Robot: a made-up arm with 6 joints.
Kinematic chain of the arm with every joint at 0, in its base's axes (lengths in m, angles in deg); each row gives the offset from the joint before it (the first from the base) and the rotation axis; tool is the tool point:
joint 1: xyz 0 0 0.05 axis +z
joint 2: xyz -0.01 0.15 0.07 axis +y
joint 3: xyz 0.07 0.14 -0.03 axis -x
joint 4: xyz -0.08 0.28 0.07 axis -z
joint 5: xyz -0.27 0 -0.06 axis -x
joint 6: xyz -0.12 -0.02 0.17 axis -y
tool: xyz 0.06 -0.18 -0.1
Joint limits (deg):
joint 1: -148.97..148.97
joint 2: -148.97..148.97
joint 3: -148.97..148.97
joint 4: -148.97..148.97
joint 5: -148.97..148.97
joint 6: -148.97..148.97
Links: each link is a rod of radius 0.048 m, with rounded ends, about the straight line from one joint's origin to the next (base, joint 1, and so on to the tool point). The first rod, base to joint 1, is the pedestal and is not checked.
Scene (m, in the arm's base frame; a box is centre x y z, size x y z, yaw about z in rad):
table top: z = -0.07
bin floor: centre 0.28 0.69 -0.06 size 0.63 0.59 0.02 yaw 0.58
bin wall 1: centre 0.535 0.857 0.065 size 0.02 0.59 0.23 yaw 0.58
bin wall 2: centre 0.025 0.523 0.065 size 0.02 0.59 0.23 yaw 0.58
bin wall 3: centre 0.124 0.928 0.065 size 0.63 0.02 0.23 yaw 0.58
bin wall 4: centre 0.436 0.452 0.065 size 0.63 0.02 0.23 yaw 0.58
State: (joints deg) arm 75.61 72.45 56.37 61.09 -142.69 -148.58
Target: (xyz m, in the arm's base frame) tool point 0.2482 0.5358 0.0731
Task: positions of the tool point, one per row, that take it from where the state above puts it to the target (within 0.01 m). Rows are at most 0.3 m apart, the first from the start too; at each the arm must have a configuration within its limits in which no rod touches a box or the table.
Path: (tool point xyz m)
1: -0.6264 -0.5876 0.3569
2: -0.5572 -0.4042 0.5662
3: -0.4330 -0.1843 0.6937
4: -0.2706 0.0305 0.7256
5: -0.1001 0.2091 0.6696
6: 0.0477 0.3379 0.5507
7: 0.1522 0.4212 0.4034
8: 0.2104 0.4733 0.2612
9: 0.2352 0.5090 0.1480
10: 0.2482 0.5358 0.0731

